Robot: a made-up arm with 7 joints. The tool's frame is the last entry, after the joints.
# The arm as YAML. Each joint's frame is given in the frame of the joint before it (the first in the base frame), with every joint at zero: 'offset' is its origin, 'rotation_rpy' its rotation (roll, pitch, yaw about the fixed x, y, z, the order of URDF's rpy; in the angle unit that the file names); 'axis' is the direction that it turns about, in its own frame. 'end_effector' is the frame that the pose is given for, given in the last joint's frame.
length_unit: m
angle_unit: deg
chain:
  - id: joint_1
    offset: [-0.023, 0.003, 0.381]
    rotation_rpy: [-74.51, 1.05, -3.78]
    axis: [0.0, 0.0, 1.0]
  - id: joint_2
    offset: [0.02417, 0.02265, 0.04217]
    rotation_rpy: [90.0, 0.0, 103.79]
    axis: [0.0, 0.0, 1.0]
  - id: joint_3
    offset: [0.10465, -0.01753, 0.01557]
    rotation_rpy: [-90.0, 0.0, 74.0]
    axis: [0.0, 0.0, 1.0]
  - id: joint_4
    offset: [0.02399, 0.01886, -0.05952]
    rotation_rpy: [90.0, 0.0, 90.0]
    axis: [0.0, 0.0, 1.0]
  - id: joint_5
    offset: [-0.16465, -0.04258, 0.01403]
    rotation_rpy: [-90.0, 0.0, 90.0]
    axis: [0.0, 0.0, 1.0]
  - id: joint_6
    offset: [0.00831, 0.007, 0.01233]
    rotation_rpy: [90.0, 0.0, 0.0]
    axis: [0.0, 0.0, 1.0]
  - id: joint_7
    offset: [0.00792, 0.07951, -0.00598]
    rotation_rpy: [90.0, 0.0, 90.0]
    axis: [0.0, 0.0, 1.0]
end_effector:
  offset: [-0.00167, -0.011, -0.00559]
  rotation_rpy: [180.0, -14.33, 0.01]
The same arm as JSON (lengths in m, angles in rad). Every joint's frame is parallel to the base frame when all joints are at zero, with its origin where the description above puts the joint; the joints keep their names.
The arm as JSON. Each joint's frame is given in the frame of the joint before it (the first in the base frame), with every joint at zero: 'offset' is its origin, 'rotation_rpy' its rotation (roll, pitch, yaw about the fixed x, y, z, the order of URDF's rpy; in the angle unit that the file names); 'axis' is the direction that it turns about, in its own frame. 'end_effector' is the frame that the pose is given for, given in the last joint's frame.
{"length_unit": "m", "angle_unit": "rad", "chain": [
  {"id": "joint_1", "offset": [-0.023, 0.003, 0.381], "rotation_rpy": [0.0, 0.0, 0.0], "axis": [0.068398, 0.961269, 0.266991]},
  {"id": "joint_2", "offset": [0.027, 0.045, -0.011], "rotation_rpy": [0.0, 0.0, 0.0], "axis": [0.968889, -0.0002, -0.247497]},
  {"id": "joint_3", "offset": [-0.011, 0.012, -0.106], "rotation_rpy": [0.0, 0.0, 0.0], "axis": [0.247497, 0.0, 0.968889]},
  {"id": "joint_4", "offset": [-0.033, 0.024, -0.053], "rotation_rpy": [0.0, 0.0, 0.0], "axis": [0.0002, 1.0, 0.0]},
  {"id": "joint_5", "offset": [0.149, 0.014, -0.082], "rotation_rpy": [0.0, 0.0, 0.0], "axis": [0.968889, -0.0002, -0.247497]},
  {"id": "joint_6", "offset": [0.014, -0.007, 0.005], "rotation_rpy": [0.0, 0.0, 0.0], "axis": [0.0002, 1.0, 0.0]},
  {"id": "joint_7", "offset": [0.079, -0.006, -0.012], "rotation_rpy": [0.0, 0.0, 0.0], "axis": [0.247497, 0.0, 0.968889]}
], "end_effector": {"offset": [-0.003, -0.011, -0.005], "rotation_rpy": [-3.1416, 0.0, 0.0]}}

